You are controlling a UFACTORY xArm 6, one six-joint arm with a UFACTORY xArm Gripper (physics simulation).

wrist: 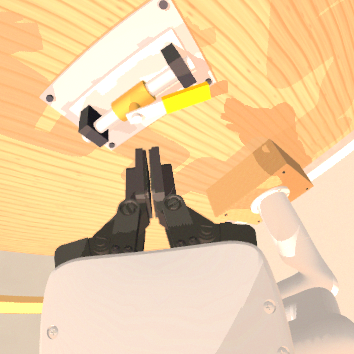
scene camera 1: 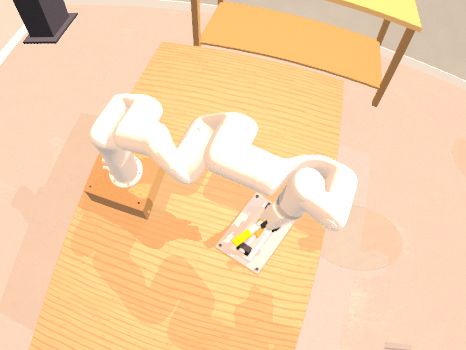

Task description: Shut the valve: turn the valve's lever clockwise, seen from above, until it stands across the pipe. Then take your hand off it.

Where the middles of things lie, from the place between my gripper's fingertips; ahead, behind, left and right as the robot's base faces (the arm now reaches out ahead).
Now: hand 6 cm past the yellow valve lever (wrist: 199,92), 1 cm to the right of it and 13 cm above it. Also, from my hand: pale base plate (scene camera 1: 225,243) 3 cm behind, 5 cm to the left, 22 cm below.
